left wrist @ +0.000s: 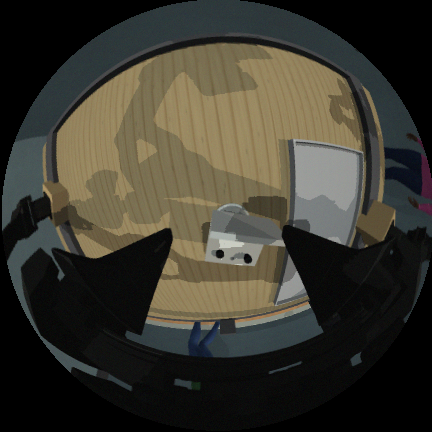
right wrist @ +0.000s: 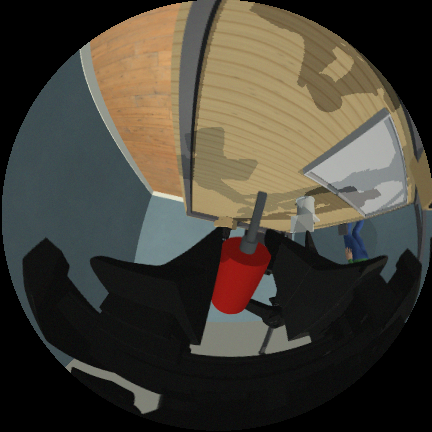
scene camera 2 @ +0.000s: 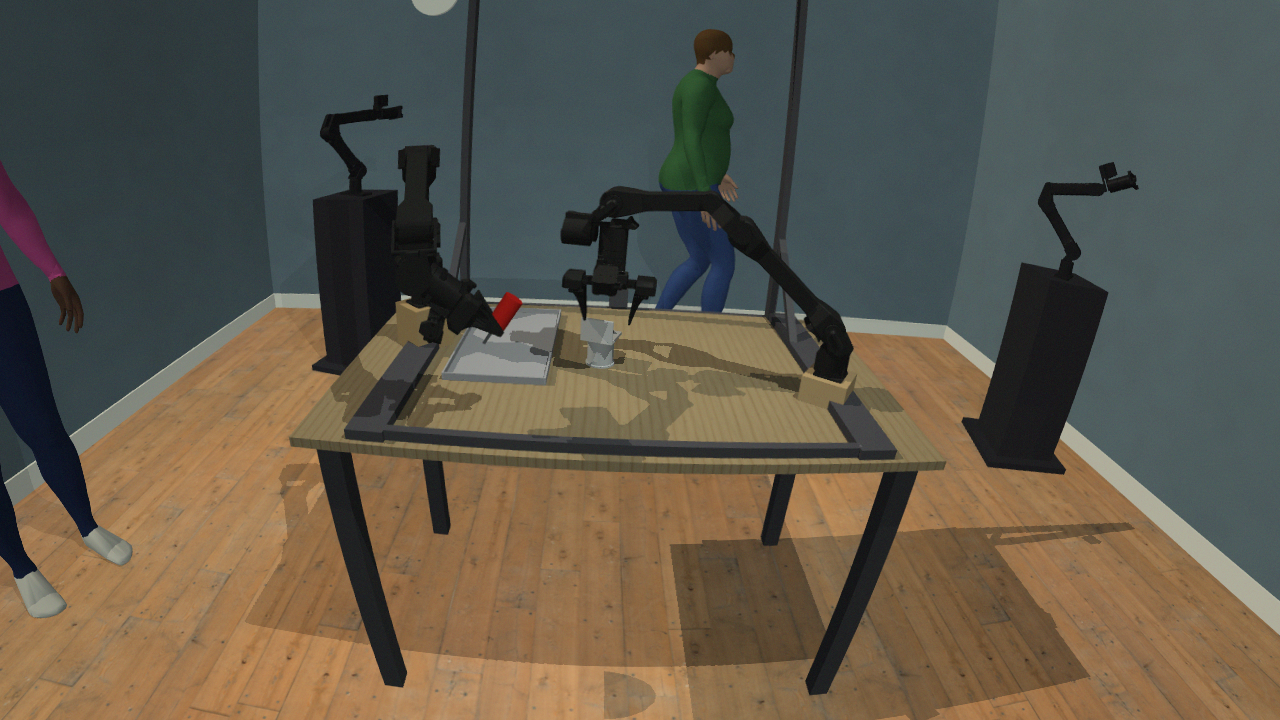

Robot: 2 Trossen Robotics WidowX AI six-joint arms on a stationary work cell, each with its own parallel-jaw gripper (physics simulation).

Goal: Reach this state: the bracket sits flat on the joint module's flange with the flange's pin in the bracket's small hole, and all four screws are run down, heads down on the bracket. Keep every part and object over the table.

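Frame: origin at the left arm's base, x right, y ahead, z up, level; millimetres.
Seen in the pictures: left gripper, between the fingertips: (left wrist: 227, 232) (right wrist: 293, 231) (scene camera 2: 606, 322); right gripper, between the fingertips: (right wrist: 243, 233) (scene camera 2: 501, 331); left arm's base, origin of its link: (left wrist: 47, 204) (right wrist: 224, 227) (scene camera 2: 830, 374); right arm's base, origin of its link: (left wrist: 388, 233) (scene camera 2: 423, 302).
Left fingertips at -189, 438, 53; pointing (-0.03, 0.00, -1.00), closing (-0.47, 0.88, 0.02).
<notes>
Pixels of each thing's top centre, then the offset from my left fingertips to it, as dx, dy, dz.
- grey-white joint module, centre of its top: (left wrist: 236, 241) (scene camera 2: 601, 335) (right wrist: 305, 218) +27, +31, -45
- red-handled screwdriver, centre of its top: (right wrist: 230, 321) (scene camera 2: 498, 293) -297, +22, +129
- shallow grey tray, centre of its top: (scene camera 2: 507, 337) (left wrist: 327, 243) (right wrist: 377, 190) -26, +258, -93
A grey-white joint module (scene camera 2: 600, 354) (left wrist: 231, 207) stands on the table. A pale angular bracket (scene camera 2: 597, 331) (left wrist: 234, 243) (right wrist: 302, 223) is at its top; one bracket face shows two dark round holes with a smaller one between. I cannot tell how it sits on the flange, and pin and screws cannot be made out. My left gripper (scene camera 2: 607, 320) (left wrist: 227, 232) is open, pointing down just above the bracket, with nothing between its fingers. My right gripper (scene camera 2: 497, 330) (right wrist: 243, 233) is shut on a red-handled screwdriver (scene camera 2: 507, 310) (right wrist: 240, 280), held tilted above the tray, its grey shaft beyond the fingertips.
A shallow grey tray (scene camera 2: 496, 378) (left wrist: 292, 190) (right wrist: 345, 143) lies at the picture's left of the joint module in the scene view. Dark rails (scene camera 2: 617, 445) run along the table's edges. A person in green (scene camera 2: 701, 125) stands behind the table, and another person is at the far left.
</notes>
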